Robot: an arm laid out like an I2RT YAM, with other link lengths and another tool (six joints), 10 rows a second.
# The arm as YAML. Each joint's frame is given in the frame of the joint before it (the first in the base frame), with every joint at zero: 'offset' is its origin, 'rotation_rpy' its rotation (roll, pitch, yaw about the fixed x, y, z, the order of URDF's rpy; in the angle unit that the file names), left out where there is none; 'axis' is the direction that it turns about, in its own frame. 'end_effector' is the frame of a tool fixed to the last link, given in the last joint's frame.
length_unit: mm
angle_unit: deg
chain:
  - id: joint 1
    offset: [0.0, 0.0, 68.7]
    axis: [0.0, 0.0, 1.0]
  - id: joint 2
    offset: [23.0, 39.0, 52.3]
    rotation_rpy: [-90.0, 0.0, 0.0]
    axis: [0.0, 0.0, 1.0]
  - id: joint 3
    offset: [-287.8, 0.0, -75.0]
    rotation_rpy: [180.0, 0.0, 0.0]
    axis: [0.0, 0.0, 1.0]
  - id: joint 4
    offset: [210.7, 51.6, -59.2]
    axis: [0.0, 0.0, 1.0]
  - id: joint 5
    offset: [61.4, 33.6, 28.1]
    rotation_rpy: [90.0, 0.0, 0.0]
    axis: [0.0, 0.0, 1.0]
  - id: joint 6
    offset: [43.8, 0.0, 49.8]
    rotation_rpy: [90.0, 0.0, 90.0]
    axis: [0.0, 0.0, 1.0]
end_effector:
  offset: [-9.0, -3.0, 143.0]
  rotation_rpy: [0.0, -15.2, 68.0]
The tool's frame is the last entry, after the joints.
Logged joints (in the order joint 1, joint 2, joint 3, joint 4, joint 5, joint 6), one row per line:
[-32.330 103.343 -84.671 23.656 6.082 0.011]
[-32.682 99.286 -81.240 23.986 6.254 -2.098]
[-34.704 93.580 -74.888 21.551 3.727 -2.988]
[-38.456 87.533 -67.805 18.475 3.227 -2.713]
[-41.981 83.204 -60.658 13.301 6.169 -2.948]
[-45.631 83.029 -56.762 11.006 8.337 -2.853]
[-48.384 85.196 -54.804 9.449 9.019 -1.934]
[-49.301 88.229 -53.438 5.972 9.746 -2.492]
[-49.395 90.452 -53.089 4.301 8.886 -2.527]
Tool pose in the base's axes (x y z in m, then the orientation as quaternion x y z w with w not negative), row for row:
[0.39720 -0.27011 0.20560 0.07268 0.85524 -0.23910 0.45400]
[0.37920 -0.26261 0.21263 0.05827 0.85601 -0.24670 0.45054]
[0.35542 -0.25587 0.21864 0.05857 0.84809 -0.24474 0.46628]
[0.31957 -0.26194 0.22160 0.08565 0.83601 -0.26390 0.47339]
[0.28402 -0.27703 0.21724 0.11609 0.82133 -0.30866 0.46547]
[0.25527 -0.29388 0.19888 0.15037 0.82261 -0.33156 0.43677]
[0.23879 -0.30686 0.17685 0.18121 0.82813 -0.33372 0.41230]
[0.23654 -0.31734 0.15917 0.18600 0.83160 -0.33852 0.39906]
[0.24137 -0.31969 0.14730 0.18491 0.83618 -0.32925 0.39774]
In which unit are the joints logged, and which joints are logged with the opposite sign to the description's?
The joints are logged in degrees. Opposite sign: joint 3, joint 4.
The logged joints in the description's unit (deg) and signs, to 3 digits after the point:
[-32.330 103.343 84.671 -23.656 6.082 0.011]
[-32.682 99.286 81.240 -23.986 6.254 -2.098]
[-34.704 93.580 74.888 -21.551 3.727 -2.988]
[-38.456 87.533 67.805 -18.475 3.227 -2.713]
[-41.981 83.204 60.658 -13.301 6.169 -2.948]
[-45.631 83.029 56.762 -11.006 8.337 -2.853]
[-48.384 85.196 54.804 -9.449 9.019 -1.934]
[-49.301 88.229 53.438 -5.972 9.746 -2.492]
[-49.395 90.452 53.089 -4.301 8.886 -2.527]

